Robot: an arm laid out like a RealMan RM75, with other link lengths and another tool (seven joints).
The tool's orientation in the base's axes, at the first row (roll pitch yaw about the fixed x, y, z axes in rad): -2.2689 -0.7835 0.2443
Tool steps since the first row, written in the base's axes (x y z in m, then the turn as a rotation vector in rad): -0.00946 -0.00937 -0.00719 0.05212 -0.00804 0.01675; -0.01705 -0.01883 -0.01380 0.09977 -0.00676 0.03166; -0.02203 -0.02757 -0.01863 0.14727 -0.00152 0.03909; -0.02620 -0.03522 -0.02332 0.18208 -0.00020 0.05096; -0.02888 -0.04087 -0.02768 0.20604 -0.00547 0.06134; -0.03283 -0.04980 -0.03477 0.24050 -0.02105 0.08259; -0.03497 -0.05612 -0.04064 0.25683 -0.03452 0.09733; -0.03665 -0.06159 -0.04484 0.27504 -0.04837 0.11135; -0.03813 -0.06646 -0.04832 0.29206 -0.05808 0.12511
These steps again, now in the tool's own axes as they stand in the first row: -0.01318 0.00209 -0.00713 0.04627 0.03032 -0.00120; -0.02469 0.00518 -0.01412 0.08977 0.05400 0.00525; -0.03302 0.00872 -0.02065 0.12856 0.07969 0.01844; -0.04050 0.01220 -0.02610 0.16110 0.09627 0.02303; -0.04639 0.01553 -0.02962 0.18399 0.10953 0.01992; -0.05564 0.02109 -0.03502 0.22000 0.12911 0.00573; -0.06234 0.02594 -0.03828 0.23932 0.13886 -0.00831; -0.06739 0.02977 -0.04146 0.25936 0.15046 -0.02187; -0.07170 0.03305 -0.04441 0.27911 0.15935 -0.03208
